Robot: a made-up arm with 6 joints. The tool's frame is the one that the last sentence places.
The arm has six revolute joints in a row. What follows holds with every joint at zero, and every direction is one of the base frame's.
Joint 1 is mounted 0.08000 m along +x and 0.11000 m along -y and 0.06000 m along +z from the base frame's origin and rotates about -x.
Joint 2 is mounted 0.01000 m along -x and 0.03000 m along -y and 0.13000 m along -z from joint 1 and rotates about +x.
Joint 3 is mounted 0.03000 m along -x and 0.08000 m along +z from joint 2 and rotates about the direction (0.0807, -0.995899, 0.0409).
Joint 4 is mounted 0.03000 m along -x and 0.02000 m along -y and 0.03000 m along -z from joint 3 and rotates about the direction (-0.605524, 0.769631, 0.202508).
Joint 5 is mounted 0.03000 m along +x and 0.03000 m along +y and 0.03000 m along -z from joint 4 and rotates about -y.
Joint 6 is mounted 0.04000 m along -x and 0.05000 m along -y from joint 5 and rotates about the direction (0.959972, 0.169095, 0.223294).
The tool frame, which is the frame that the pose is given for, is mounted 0.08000 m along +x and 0.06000 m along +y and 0.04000 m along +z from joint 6; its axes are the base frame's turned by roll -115.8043, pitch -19.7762 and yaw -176.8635 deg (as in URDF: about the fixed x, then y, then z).
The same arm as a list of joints. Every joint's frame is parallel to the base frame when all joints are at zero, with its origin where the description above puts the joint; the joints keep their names.
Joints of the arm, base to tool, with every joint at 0 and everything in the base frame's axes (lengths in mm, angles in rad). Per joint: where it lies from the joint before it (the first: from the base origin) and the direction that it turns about. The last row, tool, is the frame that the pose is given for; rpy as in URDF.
joint 1: xyz 80 -110 60 axis -1 0 0
joint 2: xyz -10 -30 -130 axis 1 0 0
joint 3: xyz -30 0 80 axis 0.0807 -0.995899 0.0409
joint 4: xyz -30 -20 -30 axis -0.605524 0.769631 0.202508
joint 5: xyz 30 30 -30 axis 0 -1 0
joint 6: xyz -40 -50 0 axis 0.959972 0.169095 0.223294
tool: xyz 80 60 40 rpy -2.0212 -0.3452 -3.0869

